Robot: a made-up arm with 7 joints. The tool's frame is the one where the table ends. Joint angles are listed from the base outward.
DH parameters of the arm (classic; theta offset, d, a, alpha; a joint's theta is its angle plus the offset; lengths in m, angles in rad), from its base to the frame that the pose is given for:
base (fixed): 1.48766 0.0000 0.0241 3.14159
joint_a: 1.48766 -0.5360 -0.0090 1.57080
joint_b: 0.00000 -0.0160 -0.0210 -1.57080
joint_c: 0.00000 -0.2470 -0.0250 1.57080
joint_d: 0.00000 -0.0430 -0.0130 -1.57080
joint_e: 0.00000 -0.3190 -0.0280 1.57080
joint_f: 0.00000 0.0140 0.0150 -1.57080
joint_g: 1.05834 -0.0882 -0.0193 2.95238
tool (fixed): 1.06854 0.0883 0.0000 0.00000
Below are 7 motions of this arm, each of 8 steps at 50 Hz.
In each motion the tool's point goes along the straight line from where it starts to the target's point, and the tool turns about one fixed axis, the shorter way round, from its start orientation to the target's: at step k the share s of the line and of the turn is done. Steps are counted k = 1, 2, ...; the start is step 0. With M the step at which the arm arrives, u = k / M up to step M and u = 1 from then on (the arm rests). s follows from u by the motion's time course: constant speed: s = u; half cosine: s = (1 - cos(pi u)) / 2; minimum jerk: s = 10 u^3 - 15 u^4 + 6 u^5.
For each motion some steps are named. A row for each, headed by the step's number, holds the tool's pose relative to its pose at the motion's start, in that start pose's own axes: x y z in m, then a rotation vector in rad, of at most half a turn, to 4 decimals.
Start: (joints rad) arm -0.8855 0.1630 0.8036 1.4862 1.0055 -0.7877 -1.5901
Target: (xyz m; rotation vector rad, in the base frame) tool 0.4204 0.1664 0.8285 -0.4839 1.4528 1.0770
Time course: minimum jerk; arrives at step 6
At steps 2, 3, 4, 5, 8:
2: 0.0030 -0.0008 -0.0009 -0.0019 0.0084 0.0004
3: 0.0071 -0.0019 -0.0021 -0.0046 0.0200 0.0009
4: 0.0111 -0.0030 -0.0032 -0.0073 0.0315 0.0015
5: 0.0136 -0.0036 -0.0040 -0.0089 0.0385 0.0018
8: 0.0141 -0.0037 -0.0041 -0.0092 0.0399 0.0018

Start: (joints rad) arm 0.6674 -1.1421 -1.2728 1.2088 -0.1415 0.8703 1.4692
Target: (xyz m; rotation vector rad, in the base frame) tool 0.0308 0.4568 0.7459 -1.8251 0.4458 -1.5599
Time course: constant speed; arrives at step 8
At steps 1, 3, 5, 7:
1: -0.0021 -0.0018 -0.0017 0.0031 -0.0111 0.0053
3: -0.0063 -0.0053 -0.0050 0.0092 -0.0334 0.0158
5: -0.0104 -0.0089 -0.0083 0.0153 -0.0556 0.0263
7: -0.0146 -0.0124 -0.0116 0.0214 -0.0778 0.0368

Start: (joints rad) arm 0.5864 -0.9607 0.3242 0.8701 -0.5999 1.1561 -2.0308
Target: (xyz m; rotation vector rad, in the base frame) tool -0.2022 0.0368 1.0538 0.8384 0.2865 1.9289
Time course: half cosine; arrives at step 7
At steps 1, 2, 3, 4, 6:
1: -0.0005 0.0007 0.0007 -0.0023 0.0006 0.0022
2: -0.0018 0.0027 0.0027 -0.0086 0.0024 0.0082
3: -0.0038 0.0056 0.0057 -0.0177 0.0050 0.0170
4: -0.0060 0.0088 0.0089 -0.0278 0.0079 0.0267
6: -0.0093 0.0137 0.0138 -0.0432 0.0123 0.0415

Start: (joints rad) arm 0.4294 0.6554 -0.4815 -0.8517 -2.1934 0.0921 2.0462
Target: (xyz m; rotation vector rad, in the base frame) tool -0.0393 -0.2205 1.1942 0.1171 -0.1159 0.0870
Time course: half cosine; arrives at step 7
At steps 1, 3, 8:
1: 0.0011 -0.0014 -0.0004 0.0019 0.0021 0.0008
3: 0.0086 -0.0108 -0.0031 0.0146 0.0167 0.0065
8: 0.0222 -0.0279 -0.0079 0.0375 0.0429 0.0167

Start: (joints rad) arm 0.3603 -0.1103 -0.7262 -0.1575 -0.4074 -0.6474 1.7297
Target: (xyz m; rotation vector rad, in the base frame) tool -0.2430 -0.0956 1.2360 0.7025 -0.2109 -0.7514
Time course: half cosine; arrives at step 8
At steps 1, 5, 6, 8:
1: 0.0005 0.0010 -0.0003 -0.0019 0.0007 0.0007
5: 0.0098 0.0179 -0.0046 -0.0337 0.0129 0.0124
6: 0.0120 0.0221 -0.0057 -0.0417 0.0160 0.0153
8: 0.0141 0.0259 -0.0066 -0.0488 0.0187 0.0179

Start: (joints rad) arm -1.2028 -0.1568 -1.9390 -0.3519 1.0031 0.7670 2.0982
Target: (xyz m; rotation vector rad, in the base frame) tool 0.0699 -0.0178 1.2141 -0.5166 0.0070 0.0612
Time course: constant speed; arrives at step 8
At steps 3, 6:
3: -0.0104 -0.0164 -0.0107 0.0284 -0.0077 -0.0134
6: -0.0209 -0.0329 -0.0213 0.0568 -0.0154 -0.0268

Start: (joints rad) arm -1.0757 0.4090 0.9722 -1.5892 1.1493 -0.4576 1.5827
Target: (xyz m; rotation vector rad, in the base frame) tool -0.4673 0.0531 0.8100 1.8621 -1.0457 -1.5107
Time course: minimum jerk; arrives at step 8
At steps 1, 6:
1: 0.0003 -0.0003 0.0001 0.0010 0.0008 0.0023
6: 0.0184 -0.0189 0.0059 0.0569 0.0440 0.1295

